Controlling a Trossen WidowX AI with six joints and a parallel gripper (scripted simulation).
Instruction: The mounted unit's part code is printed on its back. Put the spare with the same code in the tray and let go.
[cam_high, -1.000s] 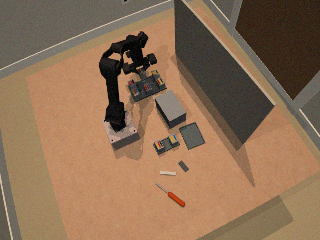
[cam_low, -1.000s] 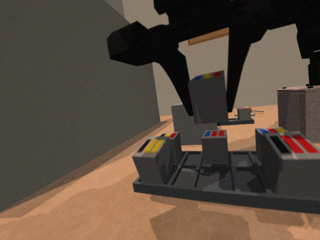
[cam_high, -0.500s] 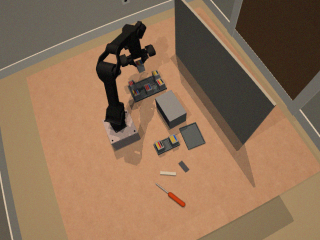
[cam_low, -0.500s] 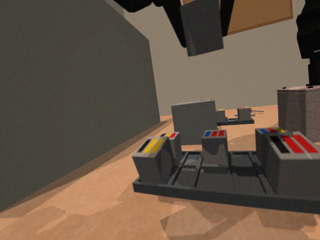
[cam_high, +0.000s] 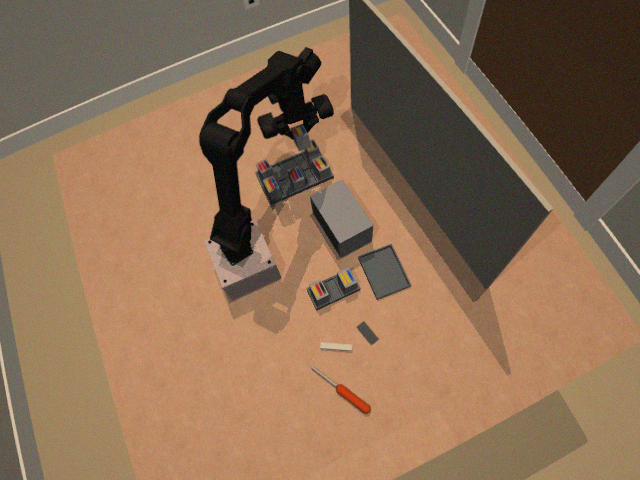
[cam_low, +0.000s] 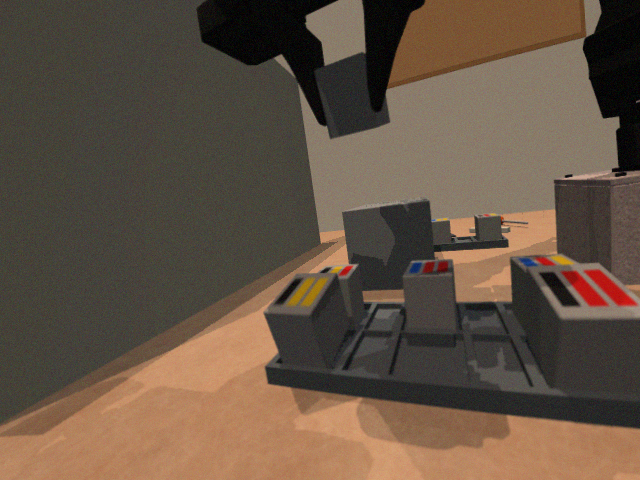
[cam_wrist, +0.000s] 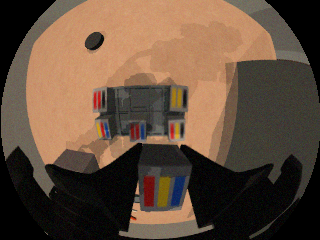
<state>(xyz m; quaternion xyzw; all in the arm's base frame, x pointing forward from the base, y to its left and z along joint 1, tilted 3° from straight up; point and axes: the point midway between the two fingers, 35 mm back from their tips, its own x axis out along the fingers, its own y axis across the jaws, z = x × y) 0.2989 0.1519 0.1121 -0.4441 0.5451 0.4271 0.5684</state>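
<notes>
My gripper tip is now 390 mm to the left of the grey tray, 160 mm above it and 10 mm past it. Also, from my gripper tip: spares rack (160 mm below, 40 mm behind); then grey box (210 mm to the right, 120 mm below, 20 mm behind); then grey wall panel (240 mm to the right, 220 mm ahead, 60 mm above).
</notes>
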